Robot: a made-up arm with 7 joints.
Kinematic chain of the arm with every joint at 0, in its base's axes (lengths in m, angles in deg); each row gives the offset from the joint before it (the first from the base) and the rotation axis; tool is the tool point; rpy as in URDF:
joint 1: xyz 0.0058 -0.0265 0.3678 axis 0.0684 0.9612 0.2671
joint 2: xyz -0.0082 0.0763 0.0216 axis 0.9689 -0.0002 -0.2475
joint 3: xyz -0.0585 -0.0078 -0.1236 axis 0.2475 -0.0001 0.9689
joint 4: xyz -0.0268 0.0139 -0.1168 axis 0.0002 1 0
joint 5: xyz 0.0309 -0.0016 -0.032 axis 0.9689 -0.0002 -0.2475
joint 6: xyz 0.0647 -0.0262 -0.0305 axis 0.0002 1 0
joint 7: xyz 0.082 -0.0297 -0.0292 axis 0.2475 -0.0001 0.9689
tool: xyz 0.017 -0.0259 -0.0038 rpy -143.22 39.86 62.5
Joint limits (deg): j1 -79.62..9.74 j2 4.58..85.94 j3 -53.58..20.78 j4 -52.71..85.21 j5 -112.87..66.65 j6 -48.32..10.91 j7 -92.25..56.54
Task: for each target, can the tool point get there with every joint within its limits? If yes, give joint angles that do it. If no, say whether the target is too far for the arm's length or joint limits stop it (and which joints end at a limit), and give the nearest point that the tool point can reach.
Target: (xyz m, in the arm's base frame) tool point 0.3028 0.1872 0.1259
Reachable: yes | joints -58.56 46.16 -42.73 31.50 42.96 -40.67 -67.97
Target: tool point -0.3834 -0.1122 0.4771
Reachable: no: joint limits stop it (at a limit: joint 1, joint 2, joint 3, joint 4, joint 6) | nearest point -0.0710 -0.0681 0.3053 | short by 0.359 m
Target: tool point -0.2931 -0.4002 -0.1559
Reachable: no: too far | nearest point -0.1491 -0.1029 0.0036 | short by 0.367 m
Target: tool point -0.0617 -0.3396 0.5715
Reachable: no: joint limits stop it (at a limit: joint 1, joint 2, joint 3, joint 4, joint 5) | nearest point 0.1214 -0.1565 0.3790 | short by 0.323 m
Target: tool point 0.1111 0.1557 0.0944
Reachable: yes | joints 1.88 37.09 -25.21 14.15 -85.83 -25.67 38.28
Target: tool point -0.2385 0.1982 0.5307
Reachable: no: joint limits stop it (at a limit: joint 1, joint 2, joint 3, joint 5, joint 6) | nearest point -0.0434 0.1659 0.4821 | short by 0.204 m
